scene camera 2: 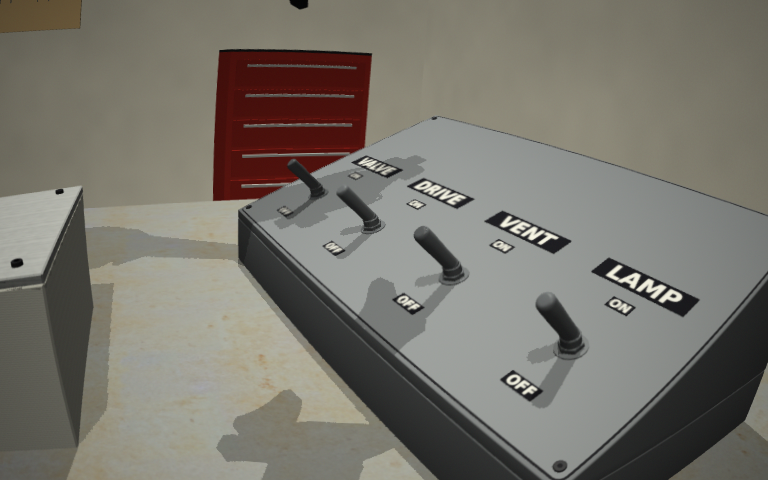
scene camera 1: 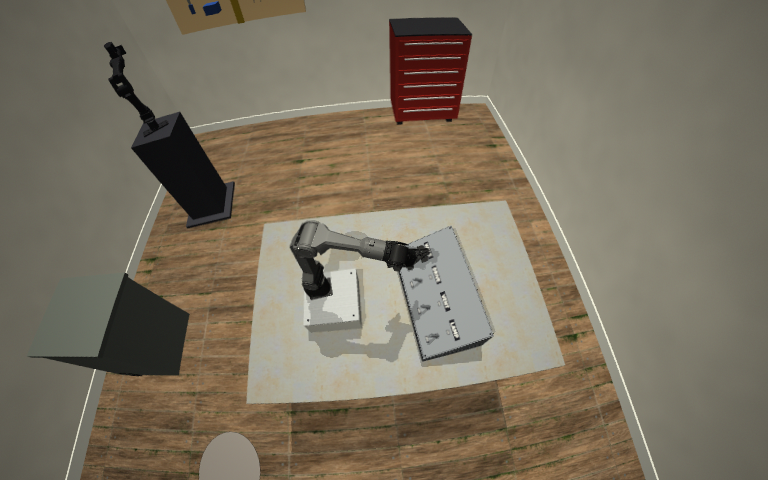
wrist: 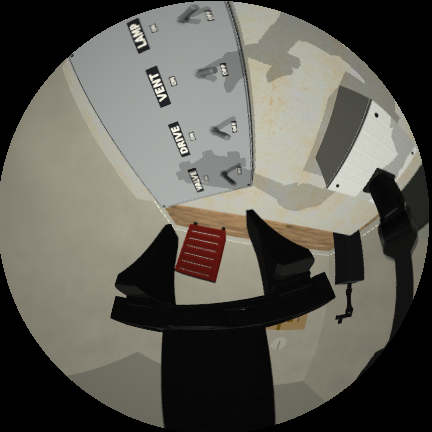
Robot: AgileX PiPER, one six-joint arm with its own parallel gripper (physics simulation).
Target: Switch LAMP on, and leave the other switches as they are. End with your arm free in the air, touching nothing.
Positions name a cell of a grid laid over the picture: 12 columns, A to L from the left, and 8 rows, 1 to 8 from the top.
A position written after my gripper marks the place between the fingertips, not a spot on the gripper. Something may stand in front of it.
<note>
I see my gripper (wrist: F5) and a lever (scene camera 2: G4).
</note>
